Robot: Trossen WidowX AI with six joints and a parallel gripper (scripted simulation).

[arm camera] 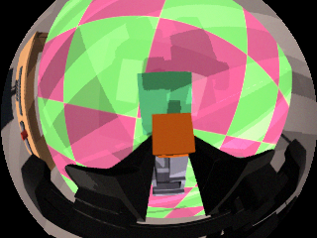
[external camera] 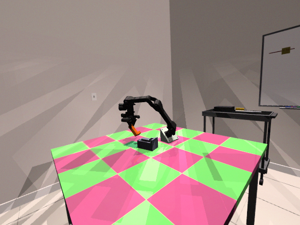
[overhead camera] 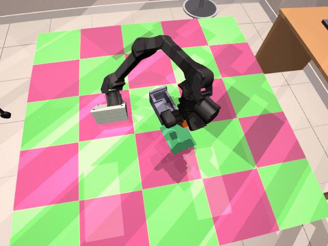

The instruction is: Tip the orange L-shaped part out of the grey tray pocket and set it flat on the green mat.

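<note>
Right now the green mat is 170 mm below my gripper tip, 10 mm to the left of it and 10 mm behind it. Round my gripper tip: orange L-shaped part 30 mm to the left, 30 mm below, 20 mm behind.
</note>
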